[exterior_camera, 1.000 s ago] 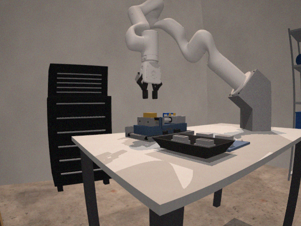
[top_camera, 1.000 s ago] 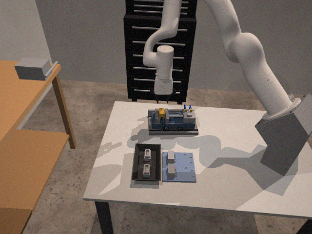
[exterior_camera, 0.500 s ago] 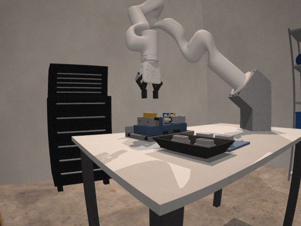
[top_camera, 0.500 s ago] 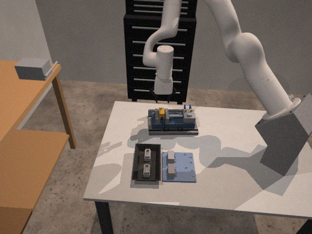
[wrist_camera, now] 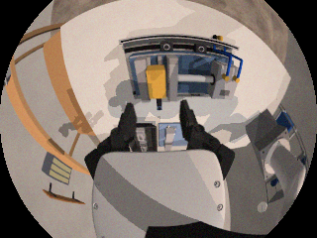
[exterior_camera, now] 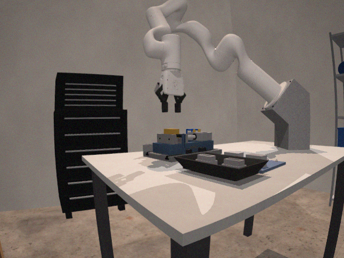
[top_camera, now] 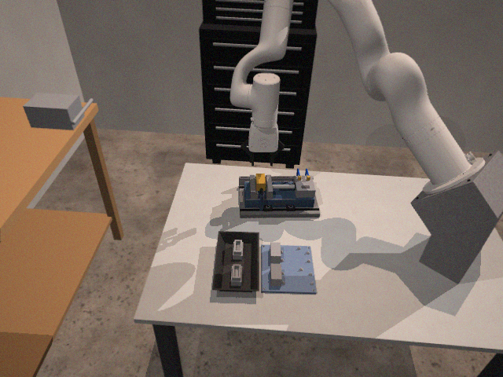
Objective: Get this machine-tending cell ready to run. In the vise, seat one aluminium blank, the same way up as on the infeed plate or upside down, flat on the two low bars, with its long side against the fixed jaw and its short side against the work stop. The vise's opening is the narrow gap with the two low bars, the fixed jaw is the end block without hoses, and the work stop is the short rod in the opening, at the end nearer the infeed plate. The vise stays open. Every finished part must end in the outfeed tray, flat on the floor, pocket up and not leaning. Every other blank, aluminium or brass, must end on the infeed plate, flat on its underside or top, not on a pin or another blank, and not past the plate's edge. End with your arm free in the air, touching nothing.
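Now: the brass blank 10 cm below my hand. The rest, counted from my hand: blue vise: 7 cm behind, 16 cm below; aluminium blank: 4 cm behind, 28 cm to the left, 17 cm below; fixed jaw: 3 cm ahead, 12 cm below.
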